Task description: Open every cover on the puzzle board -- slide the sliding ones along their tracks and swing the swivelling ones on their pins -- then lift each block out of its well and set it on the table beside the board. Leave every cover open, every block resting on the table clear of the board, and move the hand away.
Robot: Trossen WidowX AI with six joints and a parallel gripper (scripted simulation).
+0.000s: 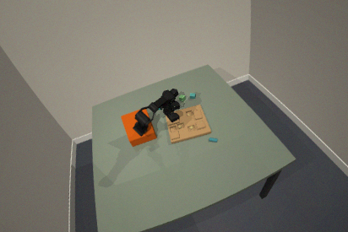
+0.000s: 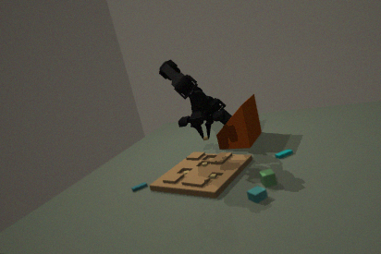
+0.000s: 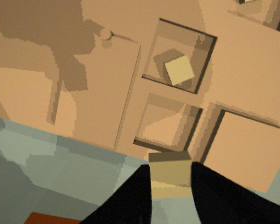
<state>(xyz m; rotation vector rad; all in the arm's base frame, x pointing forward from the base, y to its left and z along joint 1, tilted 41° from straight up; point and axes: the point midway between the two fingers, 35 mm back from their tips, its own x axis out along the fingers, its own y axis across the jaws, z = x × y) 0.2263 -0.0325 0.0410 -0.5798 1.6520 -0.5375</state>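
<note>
My gripper tip is now 10 cm short of the tan puzzle board, 3 cm to the left of it and 9 cm above it. From my gripper tip the other things lie so: flat teal piece (1 cm behind, 29 cm to the left, 10 cm below); green cube (21 cm ahead, 25 cm to the left, 9 cm below); teal cube (30 cm ahead, 23 cm to the left, 10 cm below).
</note>
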